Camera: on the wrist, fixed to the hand. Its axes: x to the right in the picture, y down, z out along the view.
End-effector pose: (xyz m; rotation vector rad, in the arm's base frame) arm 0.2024 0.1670 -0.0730 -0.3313 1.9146 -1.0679
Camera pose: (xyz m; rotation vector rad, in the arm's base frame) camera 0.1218 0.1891 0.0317 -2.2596 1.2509 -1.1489
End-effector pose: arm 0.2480 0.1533 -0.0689 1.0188 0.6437 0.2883
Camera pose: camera 0.1581 0.1673 -0.1673 -0.0298 0.6875 -1.0371
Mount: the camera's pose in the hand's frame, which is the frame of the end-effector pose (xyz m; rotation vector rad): -0.0275 -0.0835 -0.1011 -0.4686 -0.4769 -1.4851
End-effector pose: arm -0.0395 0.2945 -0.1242 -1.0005 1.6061 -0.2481
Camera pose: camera -0.0911 0.2277 -0.0202 -2.2755 0.2210 -0.5648
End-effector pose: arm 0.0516 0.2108 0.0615 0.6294 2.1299 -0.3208
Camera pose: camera -0.0486 0.1764 0.1435 -1.2672 1.7058 -0.6214
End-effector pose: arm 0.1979 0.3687 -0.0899 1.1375 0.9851 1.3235
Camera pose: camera 0.1149 0.3532 -0.1939 0.1217 0.7591 0.0196
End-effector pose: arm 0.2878 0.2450 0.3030 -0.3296 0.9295 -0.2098
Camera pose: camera 0.1868 0.1572 0.2982 -1.4125 0.0824 -1.2140
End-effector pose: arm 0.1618 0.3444 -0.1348 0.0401 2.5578 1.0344
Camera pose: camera 0.1608 0.2118 -0.1156 -1.3023 1.2120 0.7367
